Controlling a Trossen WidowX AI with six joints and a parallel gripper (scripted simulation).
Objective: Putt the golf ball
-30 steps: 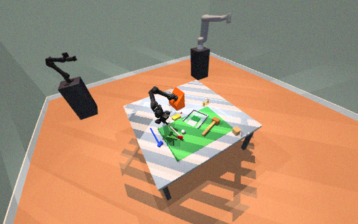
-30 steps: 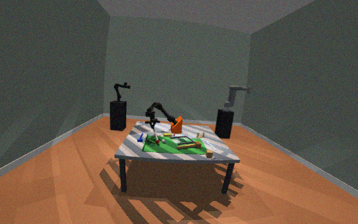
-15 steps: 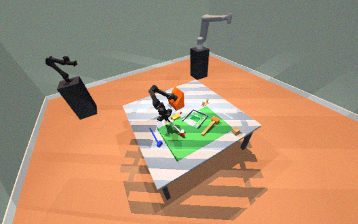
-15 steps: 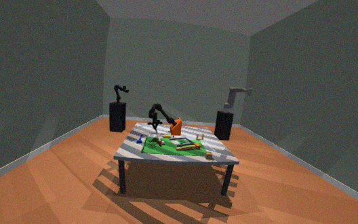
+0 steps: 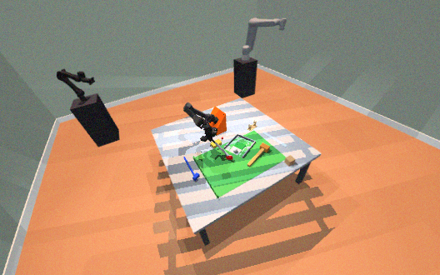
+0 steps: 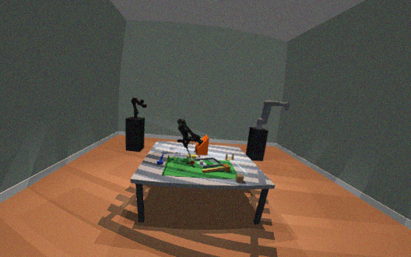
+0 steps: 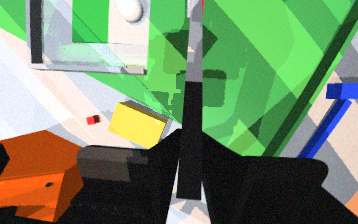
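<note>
Right now the red putter is 90 mm ahead of my gripper tip, 50 mm to the left of it and 40 mm below it. The rest, counted from my gripper tip: yellow block 120 mm below, 70 mm to the left, 70 mm behind; then green mat 210 mm ahead, 170 mm to the left, 130 mm below; then white golf ball 180 mm to the left, 120 mm ahead, 110 mm below.
</note>
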